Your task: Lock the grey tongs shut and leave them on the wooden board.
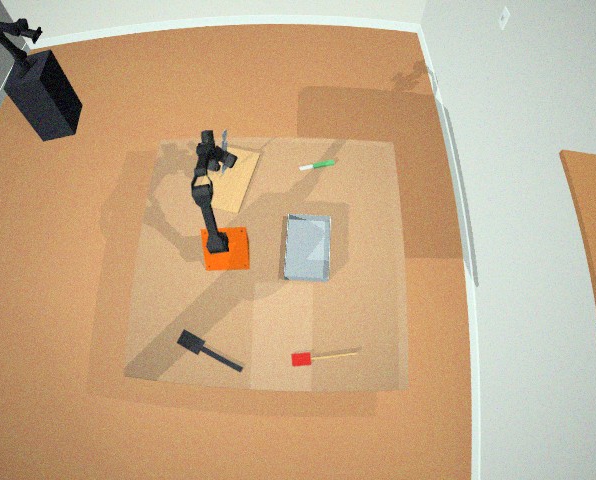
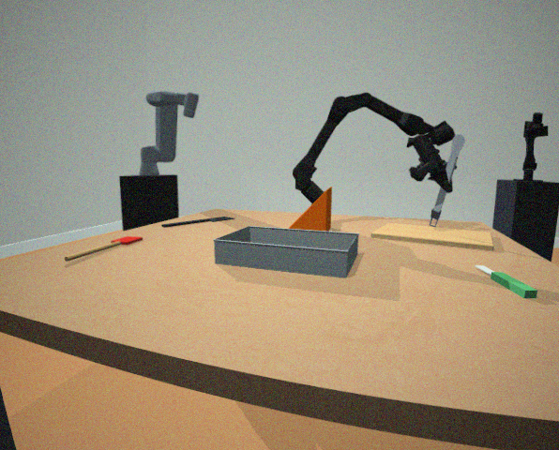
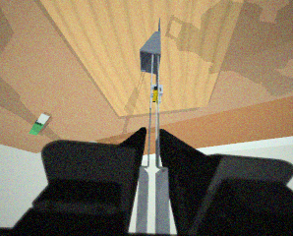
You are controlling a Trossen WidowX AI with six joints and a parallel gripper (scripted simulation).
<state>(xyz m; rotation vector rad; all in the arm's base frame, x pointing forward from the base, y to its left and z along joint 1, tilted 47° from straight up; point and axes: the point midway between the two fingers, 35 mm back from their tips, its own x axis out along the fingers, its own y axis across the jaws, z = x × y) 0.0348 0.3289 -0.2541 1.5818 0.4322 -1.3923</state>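
Right now the wooden board is 20 mm behind my gripper tip, 40 mm to the right of it and 140 mm below it. Also, from my gripper tip: grey roasting tin: 340 mm ahead, 470 mm to the right, 120 mm below; then red spatula: 330 mm ahead, 980 mm to the right, 140 mm below; then black spatula: 160 mm behind, 900 mm to the right, 150 mm below.
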